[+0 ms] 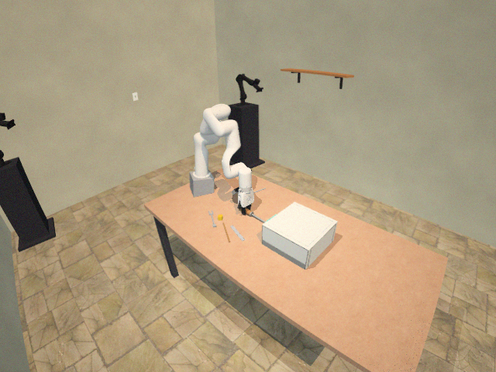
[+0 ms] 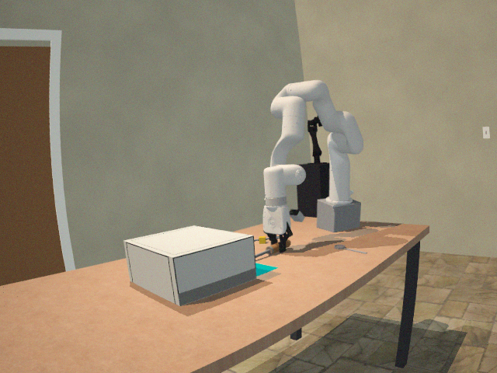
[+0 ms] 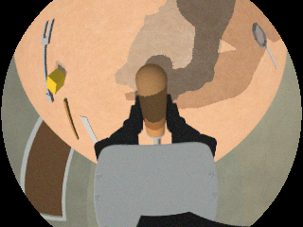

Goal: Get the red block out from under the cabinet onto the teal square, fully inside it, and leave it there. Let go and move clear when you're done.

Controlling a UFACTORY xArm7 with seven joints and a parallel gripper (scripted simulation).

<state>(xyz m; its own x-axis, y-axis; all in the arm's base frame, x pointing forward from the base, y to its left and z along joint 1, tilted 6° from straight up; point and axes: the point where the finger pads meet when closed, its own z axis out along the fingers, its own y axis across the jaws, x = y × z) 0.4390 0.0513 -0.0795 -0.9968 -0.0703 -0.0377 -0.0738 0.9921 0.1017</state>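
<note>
Now: the long tool 130 mm ahead of my hand, 50 mm to the left of it and 10 mm below it. The rest, counted from my hand: teal square: 190 mm ahead, 90 mm to the left, 20 mm below; then grey flat bar: 110 mm ahead, 160 mm to the right, 20 mm below; then yellow cube: 60 mm behind, 160 mm to the right, 10 mm below.
</note>
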